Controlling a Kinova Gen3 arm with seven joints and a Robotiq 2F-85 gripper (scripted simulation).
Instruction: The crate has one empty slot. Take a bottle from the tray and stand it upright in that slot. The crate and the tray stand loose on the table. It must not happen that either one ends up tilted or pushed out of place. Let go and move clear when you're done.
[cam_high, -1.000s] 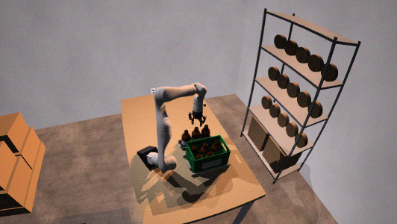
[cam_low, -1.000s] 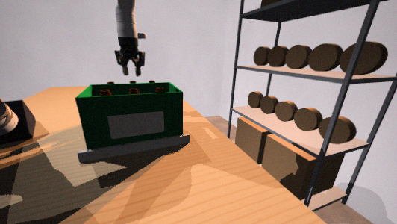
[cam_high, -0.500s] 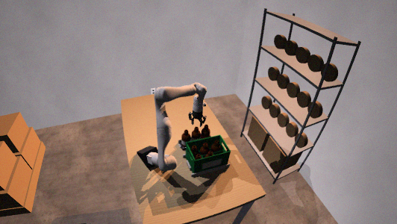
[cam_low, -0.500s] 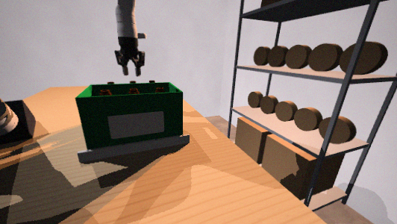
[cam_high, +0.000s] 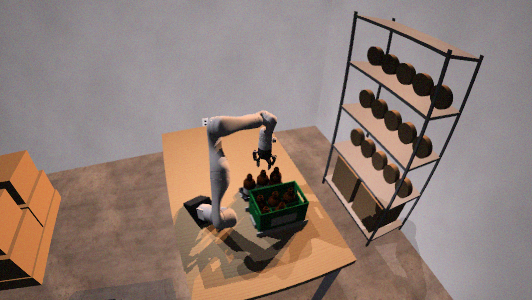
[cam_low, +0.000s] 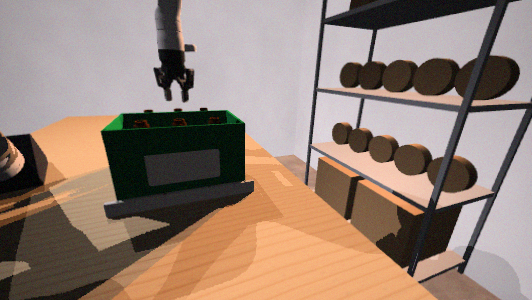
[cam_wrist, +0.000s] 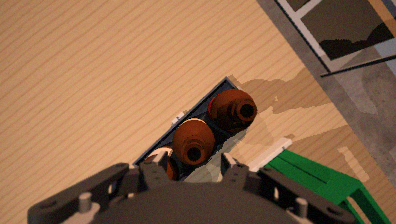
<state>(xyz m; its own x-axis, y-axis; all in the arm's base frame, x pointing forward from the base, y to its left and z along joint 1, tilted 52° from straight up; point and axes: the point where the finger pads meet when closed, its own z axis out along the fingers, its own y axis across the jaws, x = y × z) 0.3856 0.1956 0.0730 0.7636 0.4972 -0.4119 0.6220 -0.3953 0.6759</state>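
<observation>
Right now my hand is 110 mm above the brown bottle. From my hand the other things lie so: green crate: 40 mm behind, 230 mm to the right, 120 mm below; then dark tray: 190 mm below.
</observation>
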